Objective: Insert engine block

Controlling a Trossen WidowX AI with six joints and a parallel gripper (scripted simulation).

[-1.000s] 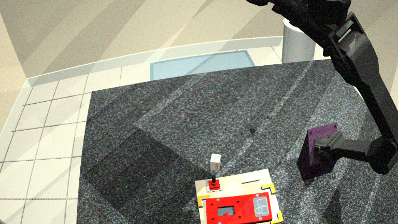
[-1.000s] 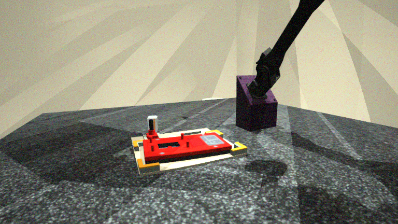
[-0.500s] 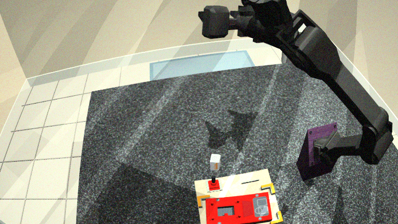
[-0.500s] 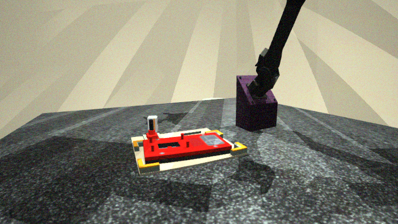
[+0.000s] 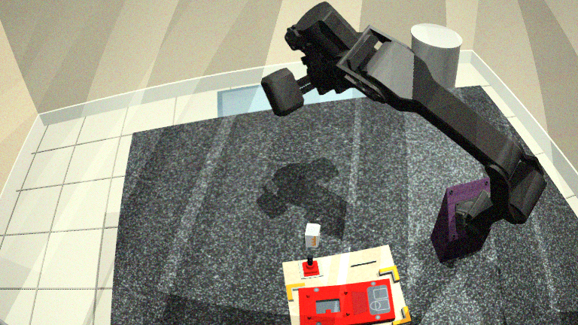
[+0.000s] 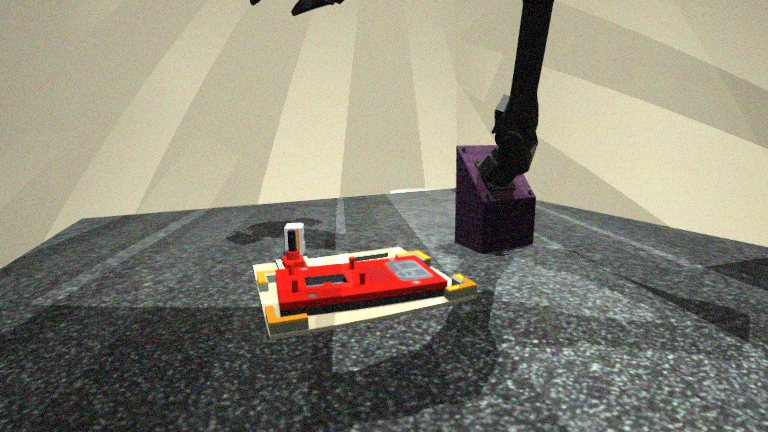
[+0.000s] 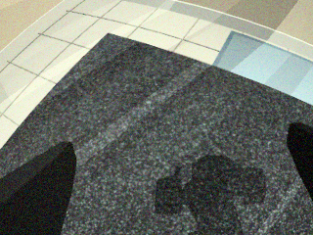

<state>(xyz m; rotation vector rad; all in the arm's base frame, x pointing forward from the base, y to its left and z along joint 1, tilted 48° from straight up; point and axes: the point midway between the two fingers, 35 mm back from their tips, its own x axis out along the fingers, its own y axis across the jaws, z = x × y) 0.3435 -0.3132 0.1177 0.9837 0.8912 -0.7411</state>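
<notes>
Right now the engine block is 30 mm behind my gripper tip, 30 mm to the left of it and 400 mm below it. Round my gripper tip: cream base plate 60 mm behind, 220 mm to the left, 410 mm below; black peg 120 mm to the left, 390 mm below.
</notes>
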